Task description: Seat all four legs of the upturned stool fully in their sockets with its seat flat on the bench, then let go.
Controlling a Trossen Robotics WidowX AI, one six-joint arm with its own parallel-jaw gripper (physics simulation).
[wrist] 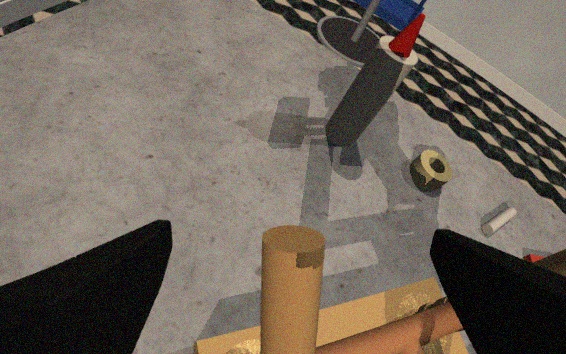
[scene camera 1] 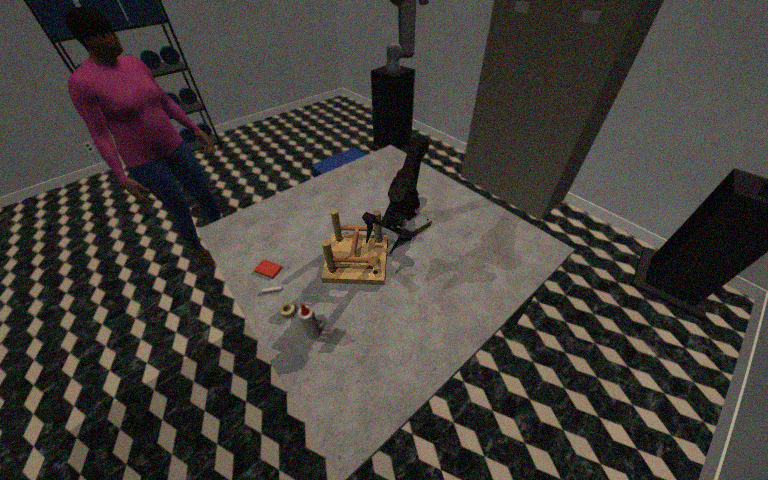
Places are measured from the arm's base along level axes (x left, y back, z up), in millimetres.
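Where they show: gripper, fingertip midpoint: (wrist: 305, 238) (scene camera 1: 378, 248); arm's base, link origin: (scene camera 1: 408, 214).
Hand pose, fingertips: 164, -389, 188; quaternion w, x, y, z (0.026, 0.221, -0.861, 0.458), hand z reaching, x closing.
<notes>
Things, the pixels of their top centre, and the offset from my fingertips, as dx, dy, dz. "pt": a spot on its surface instead. Level surfaces: height alone.
- upturned stool's yellow wooden seat, surface spot: (wrist: 350, 316) (scene camera 1: 350, 276) pt -107, -61, -197
- grey bench, surface height: dz -229
- bottle with a red tip, top centre: (wrist: 423, 15) (scene camera 1: 302, 304) -39, -314, -33
- tape roll, top centre: (wrist: 436, 165) (scene camera 1: 286, 308) -183, -323, -202
- white stick, top centre: (wrist: 504, 217) (scene camera 1: 271, 288) -315, -309, -213
- red block, top centre: (wrist: 560, 279) (scene camera 1: 267, 267) -424, -258, -217
The upturned stool's yellow wooden seat (scene camera 1: 352, 277) (wrist: 350, 316) lies on the grey bench (scene camera 1: 430, 328) (wrist: 110, 115), and looks flat. The two left legs (scene camera 1: 335, 226) (scene camera 1: 328, 257) and the far right leg (scene camera 1: 378, 219) point upward, with reddish rungs (scene camera 1: 355, 242) (wrist: 395, 337) between legs. The near right leg (scene camera 1: 372, 250) (wrist: 291, 295) also points up. A dark hole shows in the seat close to its foot; how deep it sits is unclear. My gripper (scene camera 1: 380, 245) (wrist: 305, 238) is open, its fingers wide apart on either side of this leg with gaps to both. The other feet are partly hidden.
A bottle with a red tip (scene camera 1: 308, 321) (wrist: 367, 92) stands beyond the stool. Near it are a tape roll (scene camera 1: 287, 309) (wrist: 431, 170), a white stick (scene camera 1: 271, 290) (wrist: 499, 221) and a red block (scene camera 1: 267, 268) (wrist: 534, 258). A person (scene camera 1: 130, 113) stands beside the bench.
</notes>
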